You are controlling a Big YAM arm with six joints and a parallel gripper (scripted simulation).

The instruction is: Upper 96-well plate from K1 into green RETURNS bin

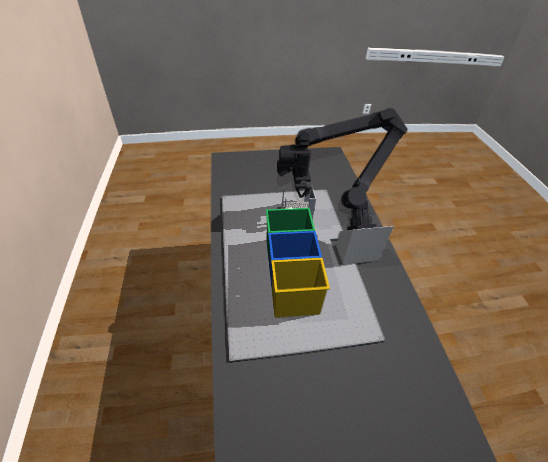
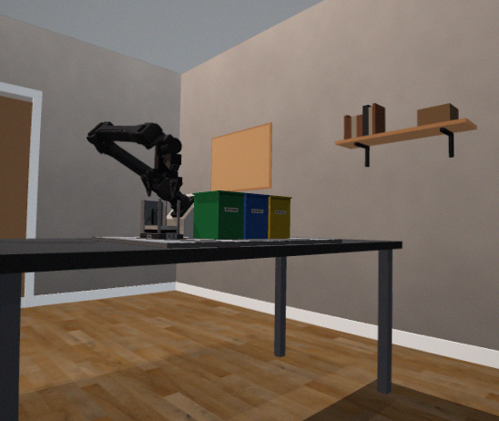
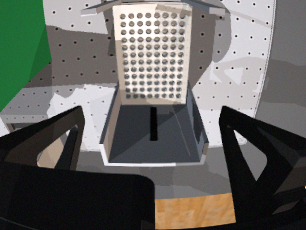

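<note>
The white 96-well plate is 120 mm below my hand. Also, from my hand: dark plate: 130 mm below; then blue bin: 340 mm to the left, 90 mm ahead, 70 mm below; then green bin: 210 mm to the left, 80 mm ahead, 70 mm below.
</note>
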